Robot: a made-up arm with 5 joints.
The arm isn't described. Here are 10 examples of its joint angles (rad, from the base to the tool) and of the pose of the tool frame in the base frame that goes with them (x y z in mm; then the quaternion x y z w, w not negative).
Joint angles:
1: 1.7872 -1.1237 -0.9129 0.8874 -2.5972
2: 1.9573 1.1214 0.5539 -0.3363 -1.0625
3: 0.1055 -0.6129 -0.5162 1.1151 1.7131
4: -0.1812 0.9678 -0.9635 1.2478 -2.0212
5: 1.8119 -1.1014 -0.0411 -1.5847 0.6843
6: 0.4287 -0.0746 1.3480 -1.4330 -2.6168
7: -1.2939 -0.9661 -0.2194 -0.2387 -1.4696
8: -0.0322 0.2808 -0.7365 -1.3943 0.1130
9: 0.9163 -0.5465 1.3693 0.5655 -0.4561
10: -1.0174 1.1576 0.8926 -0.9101 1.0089
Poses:
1: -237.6 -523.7 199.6 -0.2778 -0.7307 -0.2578 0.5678
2: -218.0 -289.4 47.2 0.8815 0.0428 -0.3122 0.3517
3: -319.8 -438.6 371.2 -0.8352 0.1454 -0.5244 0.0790
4: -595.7 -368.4 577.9 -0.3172 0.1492 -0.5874 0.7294
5: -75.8 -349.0 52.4 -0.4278 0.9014 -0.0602 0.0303
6: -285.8 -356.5 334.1 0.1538 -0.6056 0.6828 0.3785
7: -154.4 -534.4 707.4 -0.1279 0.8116 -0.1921 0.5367
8: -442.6 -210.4 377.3 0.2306 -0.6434 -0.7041 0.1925
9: -345.0 -558.2 308.3 0.1559 0.2636 -0.1484 0.9403
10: -271.7 -268.0 618.4 -0.5441 -0.1075 -0.6215 0.5533
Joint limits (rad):
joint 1: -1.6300..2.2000
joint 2: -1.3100..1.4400
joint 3: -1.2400..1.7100
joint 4: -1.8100..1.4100
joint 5: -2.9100..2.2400
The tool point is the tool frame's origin. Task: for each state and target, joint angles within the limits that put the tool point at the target. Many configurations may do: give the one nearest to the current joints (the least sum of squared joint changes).
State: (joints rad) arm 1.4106 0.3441 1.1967 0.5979 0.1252
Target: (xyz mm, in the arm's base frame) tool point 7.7 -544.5 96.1
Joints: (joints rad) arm 2.1270 0.0237 1.1099 0.7816 0.4415
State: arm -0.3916 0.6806 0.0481 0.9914 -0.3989
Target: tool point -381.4 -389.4 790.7
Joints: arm -0.9099 0.7150 0.4106 0.3605 -0.5181
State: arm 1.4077 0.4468 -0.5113 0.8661 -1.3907
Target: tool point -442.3 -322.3 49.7
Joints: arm 1.1740 0.8849 -0.2157 0.2193 -1.7975
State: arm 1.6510 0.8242 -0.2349 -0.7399 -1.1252
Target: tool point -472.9 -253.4 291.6
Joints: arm 0.8094 0.8095 0.1436 -0.7493 -1.3367
